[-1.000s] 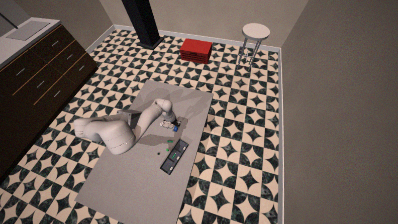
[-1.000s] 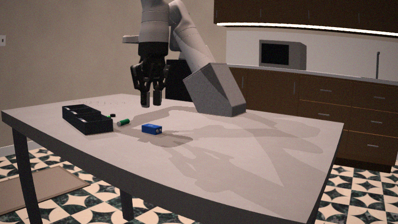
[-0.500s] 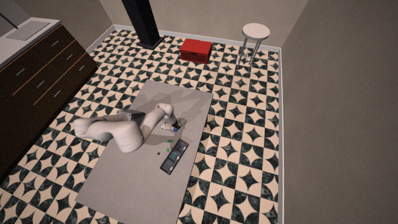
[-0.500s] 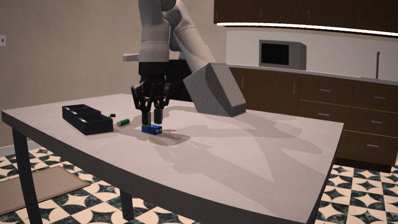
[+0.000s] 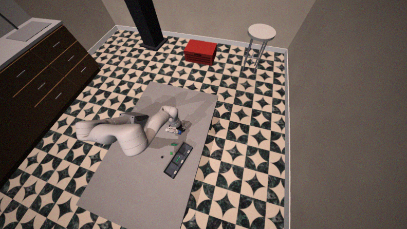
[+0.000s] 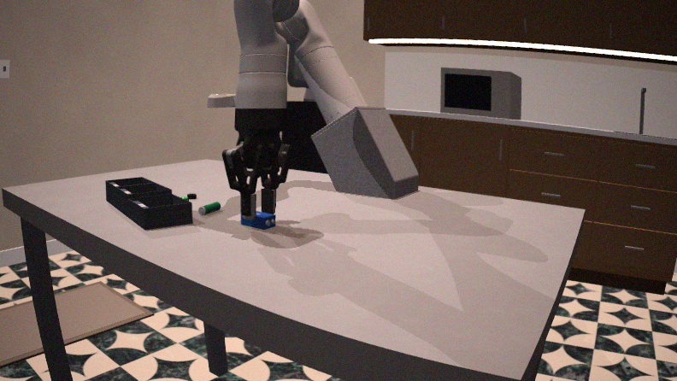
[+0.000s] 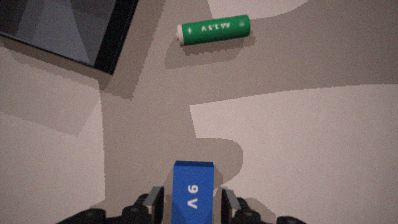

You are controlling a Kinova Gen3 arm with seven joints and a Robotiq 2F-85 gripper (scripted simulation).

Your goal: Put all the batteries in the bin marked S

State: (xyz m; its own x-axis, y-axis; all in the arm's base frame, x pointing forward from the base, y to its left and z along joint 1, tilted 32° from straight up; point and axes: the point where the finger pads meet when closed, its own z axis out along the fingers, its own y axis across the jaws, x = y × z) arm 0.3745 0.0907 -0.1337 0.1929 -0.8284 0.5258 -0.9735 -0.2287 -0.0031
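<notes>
Now: the blue 9V battery 1 cm to the left of my hand and 2 cm below it. The rest, counted from my hand: green battery 1 cm ahead, 12 cm to the right, 2 cm below; bin row 11 cm ahead, 20 cm to the right, 1 cm below; green die 3 cm ahead, 18 cm to the right, 2 cm below.
</notes>
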